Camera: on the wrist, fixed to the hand. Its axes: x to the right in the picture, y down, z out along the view.
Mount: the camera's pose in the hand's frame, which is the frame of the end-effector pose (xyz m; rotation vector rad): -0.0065 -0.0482 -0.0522 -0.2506 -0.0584 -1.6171
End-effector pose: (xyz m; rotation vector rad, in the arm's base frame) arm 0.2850 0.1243 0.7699 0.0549 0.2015 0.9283
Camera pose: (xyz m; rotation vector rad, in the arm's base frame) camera 0.3090 0.0881 0.7133 -0.2854 0.0250 -0.6659
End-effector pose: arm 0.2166 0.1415 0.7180 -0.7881 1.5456 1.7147
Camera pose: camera 0.2592 0.0917 0.6898 -1.4690 0.2344 0.6193
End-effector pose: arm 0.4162 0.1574 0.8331 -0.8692 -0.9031 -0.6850
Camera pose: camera 0.3940 0.0899 0.8262 -0.1819 -1.5233 -2.1835
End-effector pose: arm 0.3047 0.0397 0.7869 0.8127 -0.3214 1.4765
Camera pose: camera 0.3352 0.0739 0.7323 0.5910 0.1459 -0.1060
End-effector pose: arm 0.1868 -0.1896 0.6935 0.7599 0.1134 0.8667
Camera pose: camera 0.1937 -0.1848 0.6226 0.2554 0.4704 -0.6751
